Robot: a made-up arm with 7 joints. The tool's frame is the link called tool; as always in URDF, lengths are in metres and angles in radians. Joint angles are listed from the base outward. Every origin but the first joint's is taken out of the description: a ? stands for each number. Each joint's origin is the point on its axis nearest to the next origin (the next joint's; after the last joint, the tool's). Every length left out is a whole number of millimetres.
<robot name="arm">
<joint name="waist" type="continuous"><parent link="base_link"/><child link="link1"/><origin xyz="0.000 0.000 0.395" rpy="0.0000 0.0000 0.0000"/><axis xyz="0 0 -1"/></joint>
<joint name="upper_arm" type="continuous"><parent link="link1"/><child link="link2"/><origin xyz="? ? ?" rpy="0.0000 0.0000 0.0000"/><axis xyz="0 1 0"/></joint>
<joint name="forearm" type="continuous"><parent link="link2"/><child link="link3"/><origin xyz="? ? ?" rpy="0.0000 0.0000 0.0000"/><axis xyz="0 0 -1"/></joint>
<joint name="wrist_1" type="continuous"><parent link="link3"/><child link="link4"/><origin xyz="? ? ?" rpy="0.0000 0.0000 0.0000"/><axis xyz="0 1 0"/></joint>
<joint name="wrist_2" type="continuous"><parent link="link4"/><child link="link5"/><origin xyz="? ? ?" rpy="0.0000 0.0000 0.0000"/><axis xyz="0 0 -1"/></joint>
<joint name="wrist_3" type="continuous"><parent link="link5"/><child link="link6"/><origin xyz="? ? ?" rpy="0.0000 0.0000 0.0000"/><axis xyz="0 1 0"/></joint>
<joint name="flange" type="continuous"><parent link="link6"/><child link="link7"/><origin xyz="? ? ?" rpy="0.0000 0.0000 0.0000"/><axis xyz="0 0 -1"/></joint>
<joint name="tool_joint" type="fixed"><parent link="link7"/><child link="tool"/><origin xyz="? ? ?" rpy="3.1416 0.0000 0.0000"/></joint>
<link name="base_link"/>
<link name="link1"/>
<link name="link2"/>
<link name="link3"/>
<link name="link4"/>
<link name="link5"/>
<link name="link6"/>
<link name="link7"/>
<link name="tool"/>
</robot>
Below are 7 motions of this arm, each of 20 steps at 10 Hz.
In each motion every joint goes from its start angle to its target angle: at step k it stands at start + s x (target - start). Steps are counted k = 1, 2, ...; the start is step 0. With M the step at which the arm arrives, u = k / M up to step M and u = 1 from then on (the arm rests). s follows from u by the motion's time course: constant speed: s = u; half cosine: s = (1 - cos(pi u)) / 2; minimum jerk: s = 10 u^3 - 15 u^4 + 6 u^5.
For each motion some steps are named. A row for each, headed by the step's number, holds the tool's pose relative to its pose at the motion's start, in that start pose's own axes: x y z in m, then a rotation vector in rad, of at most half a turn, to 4 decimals.
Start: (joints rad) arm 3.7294 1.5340 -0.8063 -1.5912 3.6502 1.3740 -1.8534
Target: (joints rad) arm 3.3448 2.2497 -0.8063 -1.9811 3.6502 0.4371 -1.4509
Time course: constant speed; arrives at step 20
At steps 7, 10, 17, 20:
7: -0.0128 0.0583 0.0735 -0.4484 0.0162 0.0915
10: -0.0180 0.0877 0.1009 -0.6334 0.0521 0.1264
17: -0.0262 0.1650 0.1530 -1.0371 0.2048 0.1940
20: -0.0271 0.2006 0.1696 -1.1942 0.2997 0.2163

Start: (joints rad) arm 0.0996 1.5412 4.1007 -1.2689 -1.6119 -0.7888 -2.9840
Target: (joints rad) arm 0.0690 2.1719 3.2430 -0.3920 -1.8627 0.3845 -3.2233
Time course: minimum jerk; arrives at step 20
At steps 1, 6, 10, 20:
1: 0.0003 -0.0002 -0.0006 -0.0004 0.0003 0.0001
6: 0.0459 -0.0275 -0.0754 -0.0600 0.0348 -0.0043
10: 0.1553 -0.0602 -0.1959 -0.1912 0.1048 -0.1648
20: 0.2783 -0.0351 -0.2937 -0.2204 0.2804 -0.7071

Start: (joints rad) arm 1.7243 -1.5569 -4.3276 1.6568 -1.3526 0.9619 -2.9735
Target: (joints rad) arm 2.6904 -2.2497 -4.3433 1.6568 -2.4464 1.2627 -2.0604
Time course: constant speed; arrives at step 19
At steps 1, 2, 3, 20:
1: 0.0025 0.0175 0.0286 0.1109 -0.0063 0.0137
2: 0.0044 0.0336 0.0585 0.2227 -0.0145 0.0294
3: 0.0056 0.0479 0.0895 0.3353 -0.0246 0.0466
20: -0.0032 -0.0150 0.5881 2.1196 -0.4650 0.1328

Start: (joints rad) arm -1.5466 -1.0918 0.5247 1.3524 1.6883 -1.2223 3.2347
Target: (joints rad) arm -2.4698 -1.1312 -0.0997 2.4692 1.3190 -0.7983 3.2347
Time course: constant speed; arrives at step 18
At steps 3, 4, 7, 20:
3: 0.0069 0.0714 -0.0173 -0.1164 -0.0978 -0.2883
4: 0.0150 0.0925 -0.0239 -0.1466 -0.1343 -0.3826
7: 0.0541 0.1455 -0.0423 -0.2100 -0.2574 -0.6550
20: 0.2883 0.2238 0.0029 -0.0985 -0.8900 -1.3671

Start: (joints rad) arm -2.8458 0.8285 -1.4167 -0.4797 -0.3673 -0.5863 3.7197
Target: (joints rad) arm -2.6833 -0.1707 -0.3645 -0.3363 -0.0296 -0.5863 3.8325
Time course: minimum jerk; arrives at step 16
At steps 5, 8, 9, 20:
5: 0.0839 0.1773 0.0256 0.2745 -0.1281 0.0278
8: 0.2725 0.4301 0.1561 0.6976 -0.4710 0.0920
9: 0.3457 0.4962 0.2255 0.8231 -0.6280 0.1183
20: 0.5725 0.6083 0.5050 1.0921 -1.2500 0.2080

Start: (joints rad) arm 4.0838 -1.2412 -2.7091 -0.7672 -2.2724 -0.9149 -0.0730
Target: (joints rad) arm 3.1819 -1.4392 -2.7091 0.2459 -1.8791 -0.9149 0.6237
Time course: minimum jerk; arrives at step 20
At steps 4, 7, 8, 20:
4: 0.0076 0.0352 0.0116 0.0503 0.0137 0.0688
7: 0.0331 0.1403 0.0662 0.2055 0.0190 0.2952
8: 0.0453 0.1861 0.1009 0.2754 0.0025 0.4073
20: 0.0972 0.4134 0.5490 0.6130 -0.5599 1.4268

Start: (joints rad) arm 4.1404 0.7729 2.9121 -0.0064 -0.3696 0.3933 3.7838
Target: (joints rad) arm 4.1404 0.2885 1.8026 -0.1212 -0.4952 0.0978 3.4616
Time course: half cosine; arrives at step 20
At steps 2, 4, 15, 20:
2: -0.0076 0.0004 -0.0025 0.0046 -0.0037 -0.0381
4: -0.0301 0.0011 -0.0094 0.0149 -0.0135 -0.1496
15: -0.3170 -0.0279 -0.0273 -0.1767 -0.0718 -1.3641
20: -0.3845 -0.0342 -0.0162 -0.2799 -0.0852 -1.5902

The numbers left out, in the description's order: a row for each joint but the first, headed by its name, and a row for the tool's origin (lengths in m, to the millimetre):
upper_arm: 0.000 -0.018 0.000
forearm: 0.000 0.000 0.446
wrist_1: 0.000 -0.010 0.000
wrist_2: 0.000 0.000 0.322
wrist_3: 0.000 0.000 0.000
flange: 0.000 0.000 0.124
tool: 0.000 0.000 0.000

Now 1 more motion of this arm.
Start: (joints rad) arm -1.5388 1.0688 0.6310 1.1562 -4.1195 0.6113 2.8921
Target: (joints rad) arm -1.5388 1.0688 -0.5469 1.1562 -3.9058 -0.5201 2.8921
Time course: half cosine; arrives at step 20
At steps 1, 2, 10, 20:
1: 0.0033 -0.0006 0.0010 0.0010 -0.0126 -0.0034
2: 0.0131 -0.0027 0.0041 0.0039 -0.0501 -0.0136
10: 0.2097 -0.0997 0.1656 -0.0202 -1.0261 -0.2384
20: 0.2189 -0.2360 0.4177 -0.2827 -2.0212 -0.3578

